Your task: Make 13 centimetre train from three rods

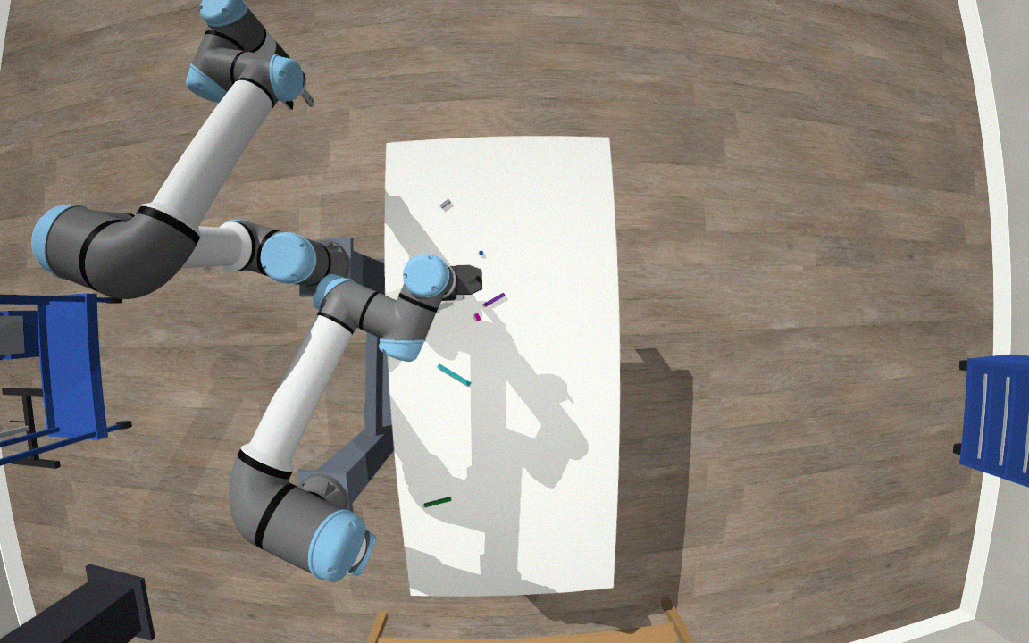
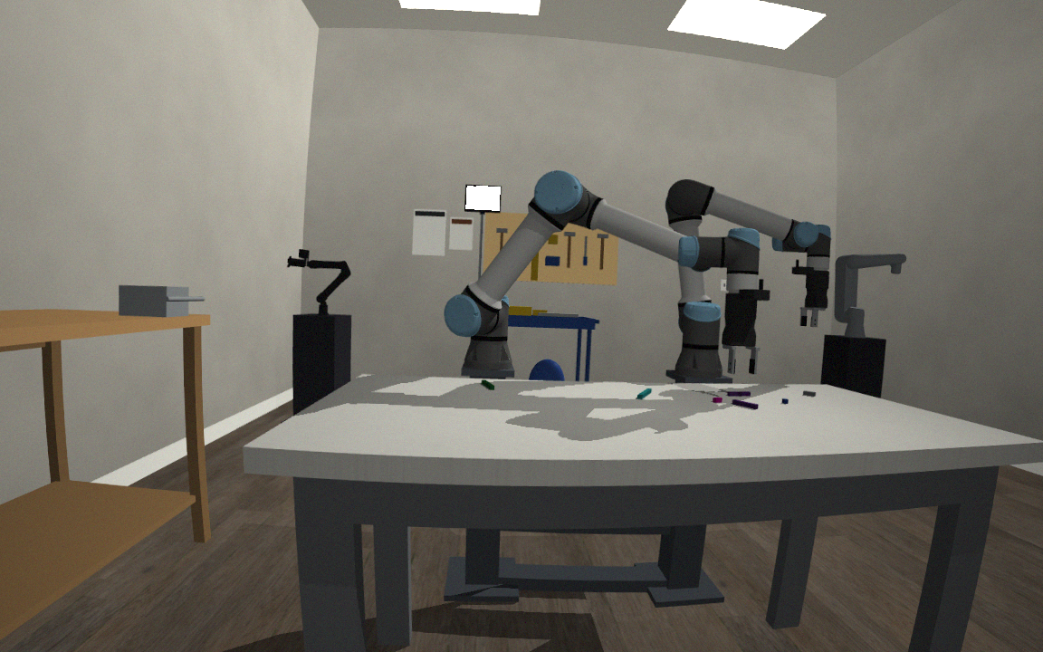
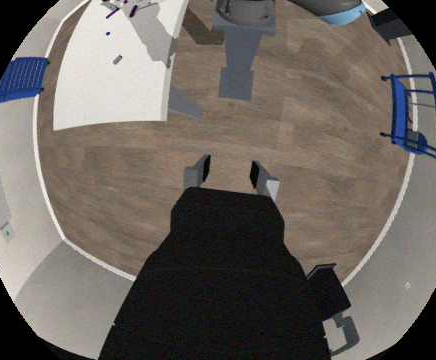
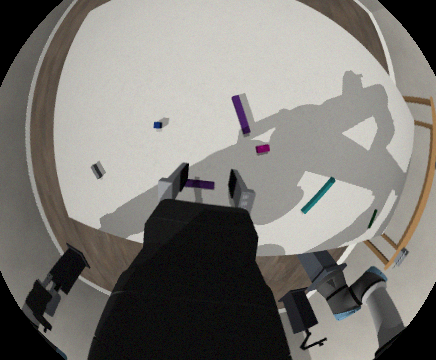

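Now: right hand 80 mm to the left of the magenta rod, 70 mm above it and 40 mm short of it. Also, from my right hand: blue rod (100 mm to the left, 70 mm below, 40 mm ahead); grey rod (230 mm to the left, 70 mm below, 60 mm behind); turquoise rod (230 mm to the right, 70 mm below, 10 mm behind).
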